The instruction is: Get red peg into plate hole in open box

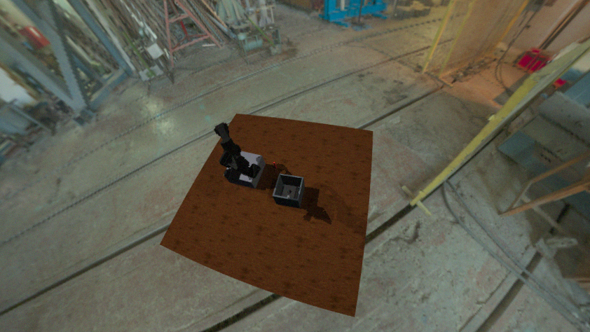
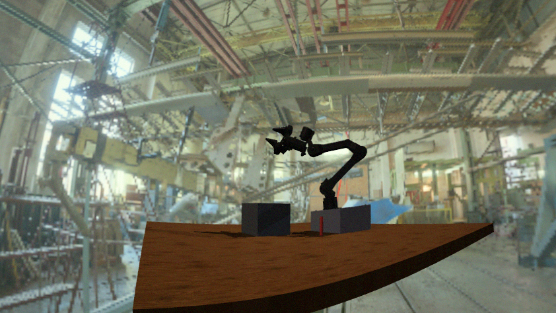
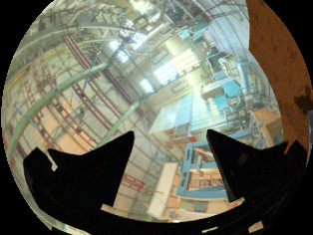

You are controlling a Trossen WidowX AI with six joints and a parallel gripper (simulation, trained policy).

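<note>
The red peg is 14 cm behind my gripper tip, 31 cm to the left of it and 47 cm below it.
</note>
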